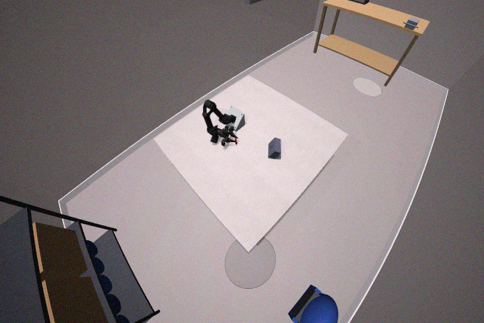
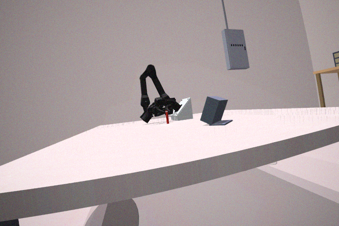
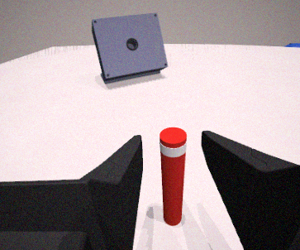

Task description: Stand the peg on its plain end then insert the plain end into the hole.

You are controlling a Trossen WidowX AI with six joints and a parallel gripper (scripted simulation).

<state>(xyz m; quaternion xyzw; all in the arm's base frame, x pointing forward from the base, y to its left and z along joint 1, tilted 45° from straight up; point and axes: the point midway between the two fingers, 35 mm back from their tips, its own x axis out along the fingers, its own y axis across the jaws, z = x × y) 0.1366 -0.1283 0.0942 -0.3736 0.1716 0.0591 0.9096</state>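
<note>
Now: gripper tip 1 cm past the red peg and 1 cm above it. Round my gripper tip: sloped panel (30 cm ahead, 12 cm to the left).
</note>
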